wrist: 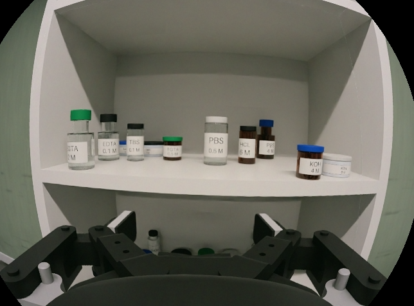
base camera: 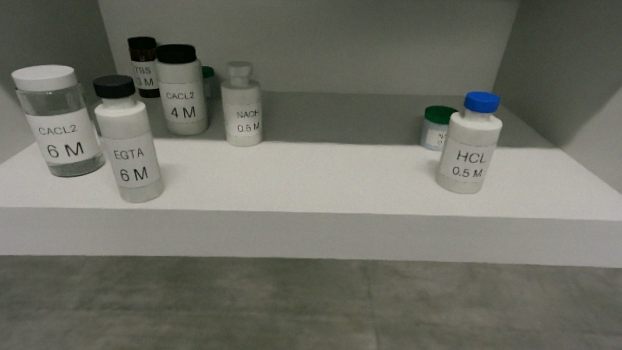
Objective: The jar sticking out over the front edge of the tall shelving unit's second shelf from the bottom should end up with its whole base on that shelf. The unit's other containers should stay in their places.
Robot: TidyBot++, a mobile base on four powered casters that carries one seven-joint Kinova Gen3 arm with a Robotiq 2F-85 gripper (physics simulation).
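Frame: origin at the arm's base, x left, y back, z up, level; millimetres.
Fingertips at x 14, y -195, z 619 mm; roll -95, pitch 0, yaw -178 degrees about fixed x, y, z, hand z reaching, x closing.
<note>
Offsets run from my fingertips to a thing's top centre. "spot": to the spot under its first point.
The tall shelving unit (wrist: 210, 186) fills the wrist view. Its second shelf from the bottom lies low behind my gripper, which hides its front edge. At its back show a black-capped bottle (wrist: 153, 242), a black lid (wrist: 181, 251), a green lid (wrist: 205, 251) and a pale lid (wrist: 229, 251). The jar sticking out over the front edge cannot be made out in either view. My gripper (wrist: 194, 226) is open and empty, in front of the unit, with its fingertips just below the front edge of the shelf above.
The shelf above holds a PBS jar (wrist: 216, 142), a blue-lidded KOH jar (wrist: 309, 162) near its front edge, and a green-capped bottle (wrist: 81, 142) at left. On the bottom shelf (base camera: 300, 235) stand a CACL2 jar @(dx +292, dy -368, dz -808 mm) (base camera: 62, 137), an EGTA bottle @(spot: dx +174, dy -280, dz -880 mm) (base camera: 131, 160) and an HCL bottle @(dx -240, dy -334, dz -815 mm) (base camera: 469, 160).
</note>
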